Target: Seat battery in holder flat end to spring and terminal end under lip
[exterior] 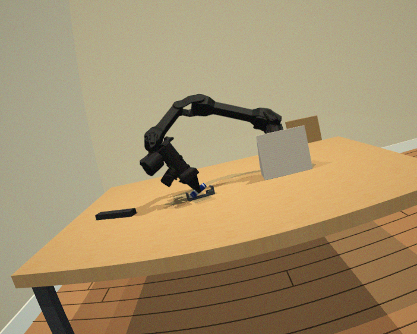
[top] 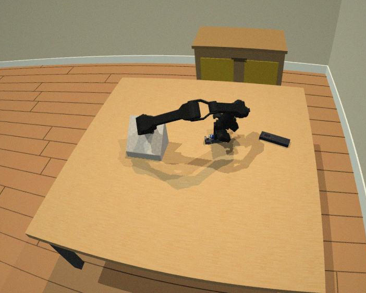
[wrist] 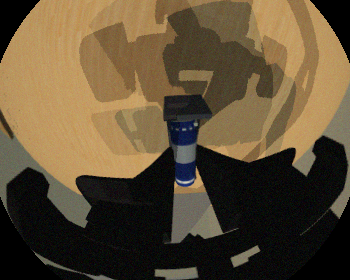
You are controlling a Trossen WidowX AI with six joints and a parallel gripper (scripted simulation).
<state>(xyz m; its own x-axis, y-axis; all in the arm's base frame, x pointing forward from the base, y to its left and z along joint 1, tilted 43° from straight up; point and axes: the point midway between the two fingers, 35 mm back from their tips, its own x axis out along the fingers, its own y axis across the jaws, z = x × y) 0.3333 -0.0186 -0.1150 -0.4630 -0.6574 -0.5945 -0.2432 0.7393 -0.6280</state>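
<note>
Right now my gripper tip is 1 cm below the battery. From my gripper tip the other things lie so: dark remote control (32 cm ahead, 3 cm to the left).
</note>
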